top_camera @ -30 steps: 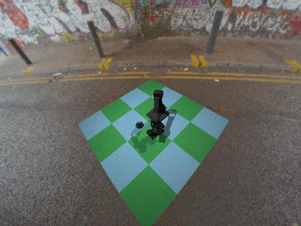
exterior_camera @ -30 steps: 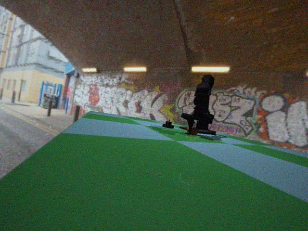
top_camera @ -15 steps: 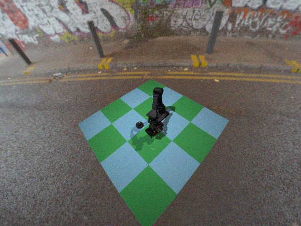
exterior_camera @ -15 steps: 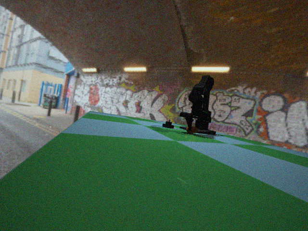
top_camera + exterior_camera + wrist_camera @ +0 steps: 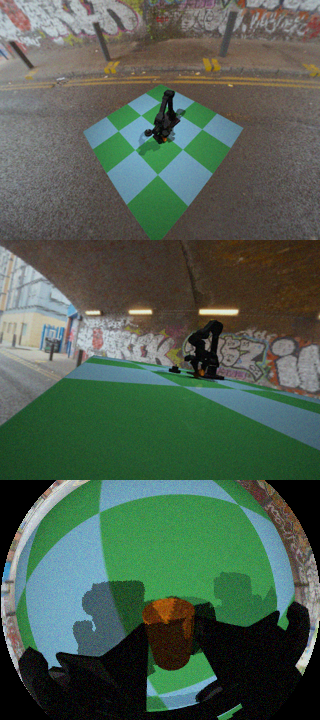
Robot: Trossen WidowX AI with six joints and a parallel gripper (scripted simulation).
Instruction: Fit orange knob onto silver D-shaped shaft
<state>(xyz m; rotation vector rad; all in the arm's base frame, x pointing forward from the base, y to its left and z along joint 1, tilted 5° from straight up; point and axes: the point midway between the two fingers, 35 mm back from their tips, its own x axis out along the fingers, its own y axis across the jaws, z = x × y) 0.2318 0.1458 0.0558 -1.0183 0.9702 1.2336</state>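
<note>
Now: gripper tip 70 mm short of the dark round pedestal and 180 mm to the left of it. Round my gripper tip: orange knob (10 mm above).
</note>
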